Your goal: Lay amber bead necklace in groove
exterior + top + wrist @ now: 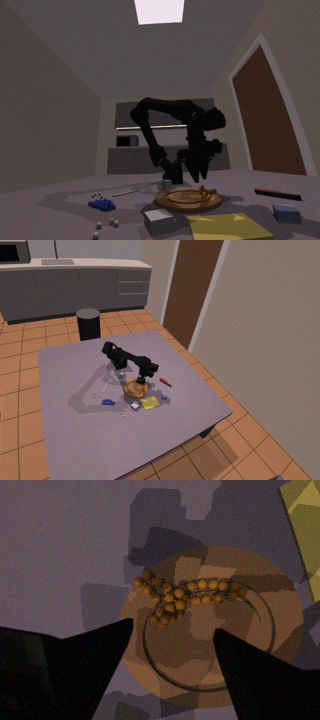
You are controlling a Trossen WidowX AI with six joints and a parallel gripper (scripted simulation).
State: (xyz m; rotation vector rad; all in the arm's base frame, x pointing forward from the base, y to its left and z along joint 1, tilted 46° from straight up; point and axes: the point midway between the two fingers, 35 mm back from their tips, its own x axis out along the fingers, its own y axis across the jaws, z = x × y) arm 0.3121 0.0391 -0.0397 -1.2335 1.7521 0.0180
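My gripper tip is 5 cm to the left of the round wooden bead board, 4 cm above it and 1 cm short of it. The rest, counted from my gripper tip: blue block 19 cm ahead, 10 cm to the left, 4 cm below; then red-and-black tool 20 cm to the left, 6 cm ahead, 5 cm below; then yellow pad 18 cm ahead, 5 cm below, 3 cm to the right.
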